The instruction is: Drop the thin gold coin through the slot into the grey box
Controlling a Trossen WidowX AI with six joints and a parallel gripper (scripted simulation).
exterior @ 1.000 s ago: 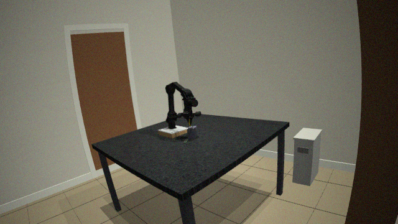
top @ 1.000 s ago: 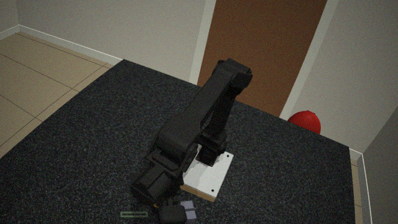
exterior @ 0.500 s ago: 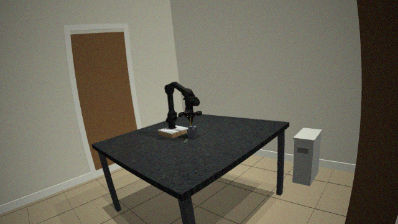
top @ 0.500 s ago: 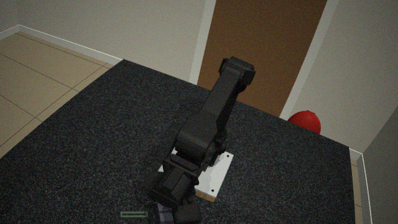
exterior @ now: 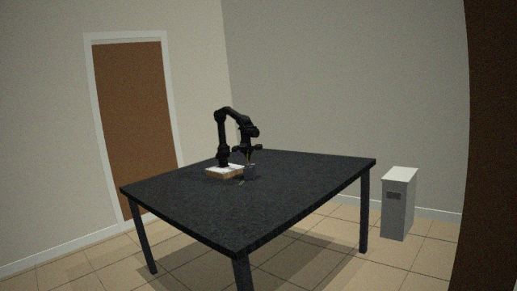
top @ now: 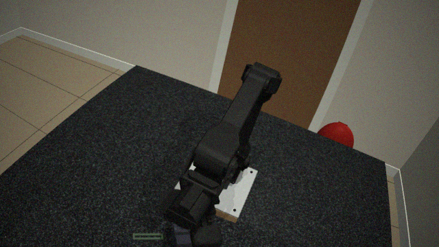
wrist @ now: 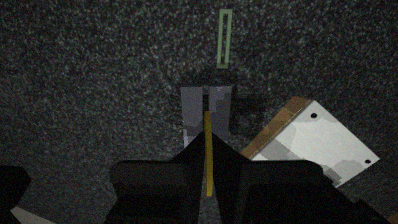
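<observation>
My gripper tip is 20 mm below the gold coin.
</observation>
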